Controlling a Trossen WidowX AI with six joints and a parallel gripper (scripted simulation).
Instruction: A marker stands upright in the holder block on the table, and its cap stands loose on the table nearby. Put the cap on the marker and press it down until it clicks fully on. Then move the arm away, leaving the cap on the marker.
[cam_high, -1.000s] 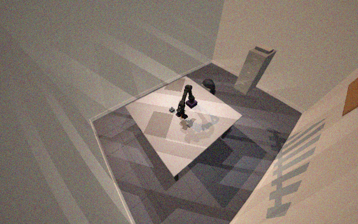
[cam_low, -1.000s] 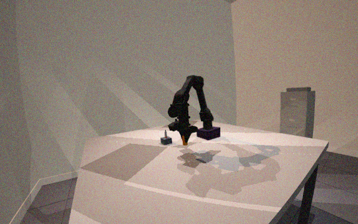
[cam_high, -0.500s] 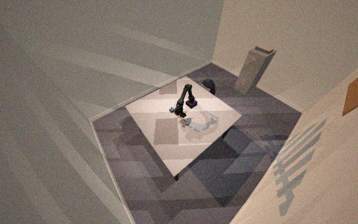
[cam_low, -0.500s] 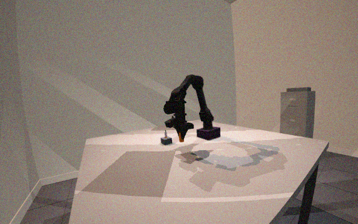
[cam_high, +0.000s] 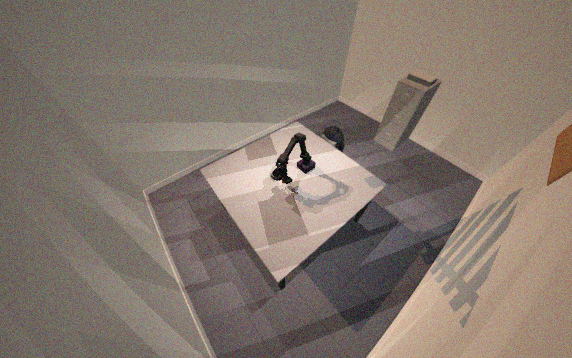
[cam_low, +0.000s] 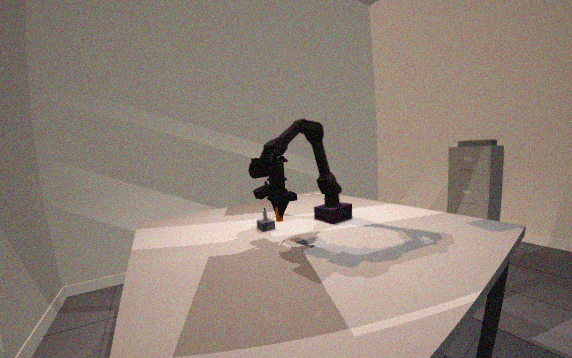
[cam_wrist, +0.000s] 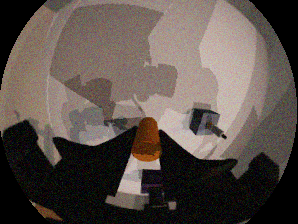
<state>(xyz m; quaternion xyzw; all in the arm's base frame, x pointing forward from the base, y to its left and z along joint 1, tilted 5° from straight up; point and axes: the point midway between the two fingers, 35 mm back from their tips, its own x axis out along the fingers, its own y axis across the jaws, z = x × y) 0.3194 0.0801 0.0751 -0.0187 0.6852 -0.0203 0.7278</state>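
The dark holder block is 15 cm to the right of my gripper tip and 7 cm below it. Round my gripper tip: orange cap: 1 cm above.
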